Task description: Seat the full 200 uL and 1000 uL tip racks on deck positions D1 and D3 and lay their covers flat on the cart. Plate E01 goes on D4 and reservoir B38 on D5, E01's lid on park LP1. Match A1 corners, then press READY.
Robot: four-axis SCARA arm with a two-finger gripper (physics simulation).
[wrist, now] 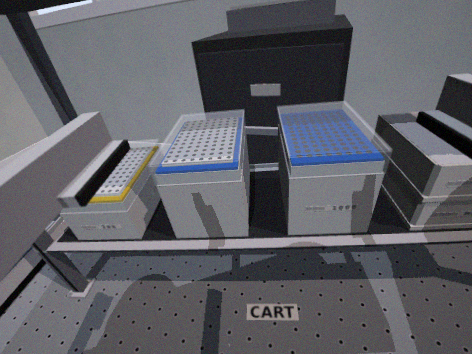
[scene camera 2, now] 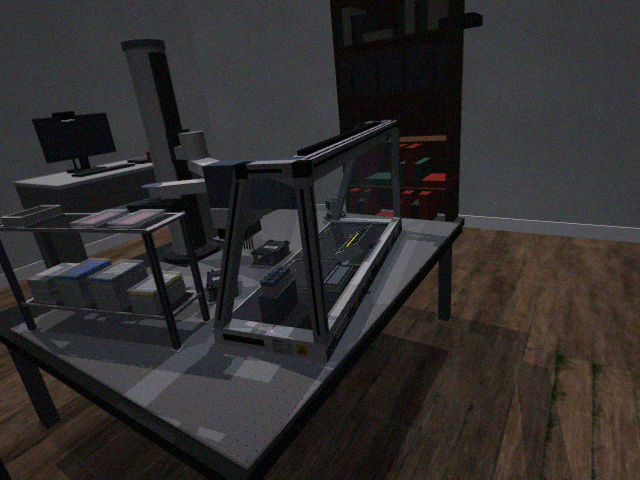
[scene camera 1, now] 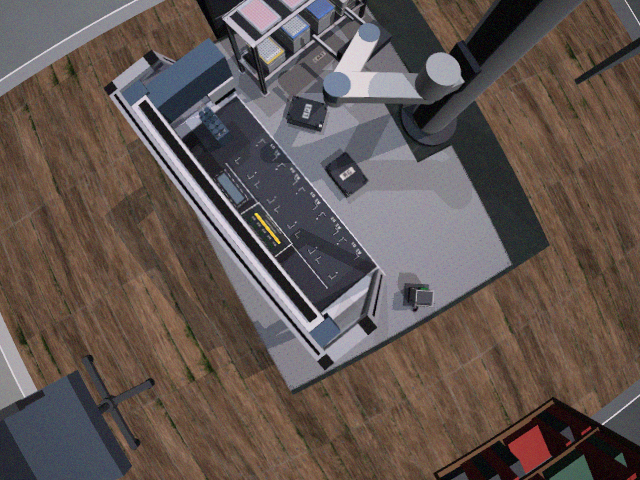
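My gripper (wrist: 266, 113) is open and empty, one finger at each side of the wrist view, facing the cart's lower shelf. The arm hides it in scene camera 1. On that shelf stand a yellow-rimmed 200 rack (wrist: 125, 172) (scene camera 1: 271, 51) (scene camera 2: 155, 289), partly behind the left finger, a blue-rimmed rack with a white grid (wrist: 202, 145) (scene camera 1: 294, 28), and a blue-topped 1000 rack (wrist: 330, 135) (scene camera 1: 320, 12). All three have clear covers. Pink-topped plates (scene camera 1: 258, 14) (scene camera 2: 136, 218) lie on the cart's top. The deck (scene camera 1: 281, 180) has corner marks; its position labels are too small to read surely.
The cart (scene camera 2: 162, 289) stands beside the framed machine (scene camera 2: 307, 258). Two dark stands (scene camera 1: 307, 112) (scene camera 1: 346, 174) lie between deck and arm column. A blue tube block (scene camera 1: 213, 125) (scene camera 2: 277, 294) stands on the deck. A small device (scene camera 1: 421, 297) is near the table edge. A grey box (wrist: 435, 210) stands right of the racks.
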